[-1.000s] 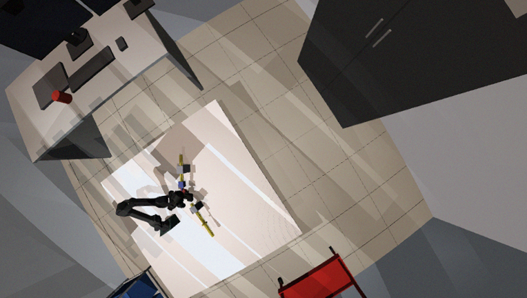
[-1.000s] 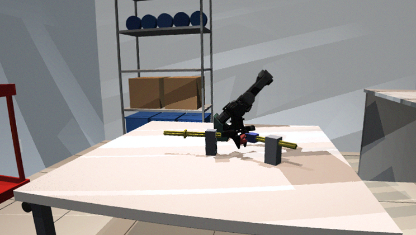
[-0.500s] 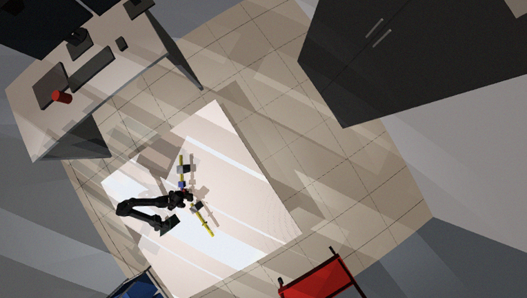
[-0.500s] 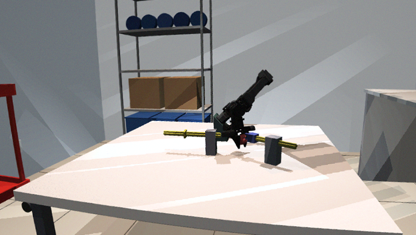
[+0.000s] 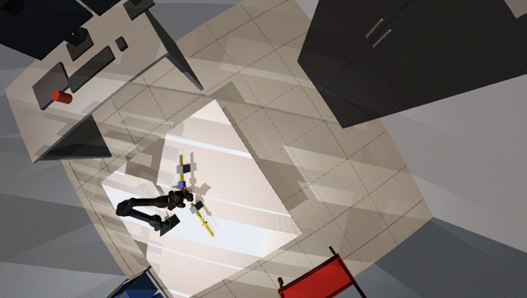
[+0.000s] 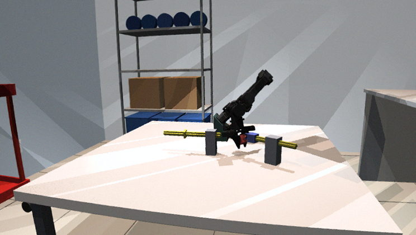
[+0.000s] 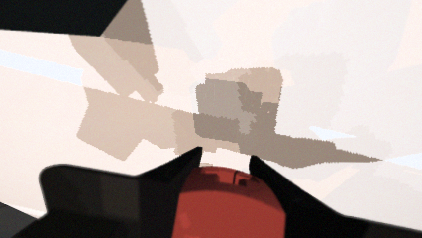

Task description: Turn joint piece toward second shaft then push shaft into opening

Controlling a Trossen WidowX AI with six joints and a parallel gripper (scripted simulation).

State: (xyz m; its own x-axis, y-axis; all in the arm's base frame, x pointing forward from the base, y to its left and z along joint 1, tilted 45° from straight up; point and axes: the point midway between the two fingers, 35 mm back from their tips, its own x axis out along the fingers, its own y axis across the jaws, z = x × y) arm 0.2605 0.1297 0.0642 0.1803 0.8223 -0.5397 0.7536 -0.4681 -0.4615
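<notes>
The red joint piece lies 50 mm above my gripper tip.
</notes>
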